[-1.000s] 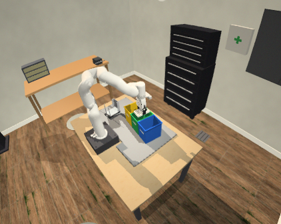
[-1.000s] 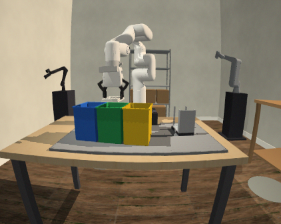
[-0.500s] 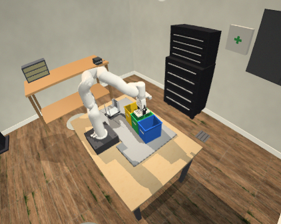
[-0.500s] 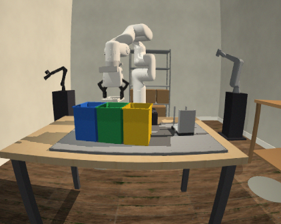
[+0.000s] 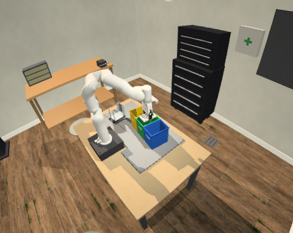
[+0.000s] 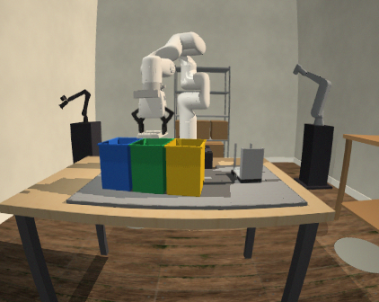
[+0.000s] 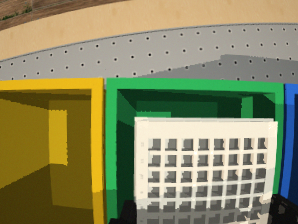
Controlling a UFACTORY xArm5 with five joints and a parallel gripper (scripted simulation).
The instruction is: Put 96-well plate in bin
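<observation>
Now: hand 10 mm above the white 96-well plate. The rest, counted from my hand: yellow bin: 10 mm ahead, 130 mm to the left, 130 mm below; then green bin: 130 mm below; then blue bin: 10 mm behind, 130 mm to the right, 130 mm below.
</observation>
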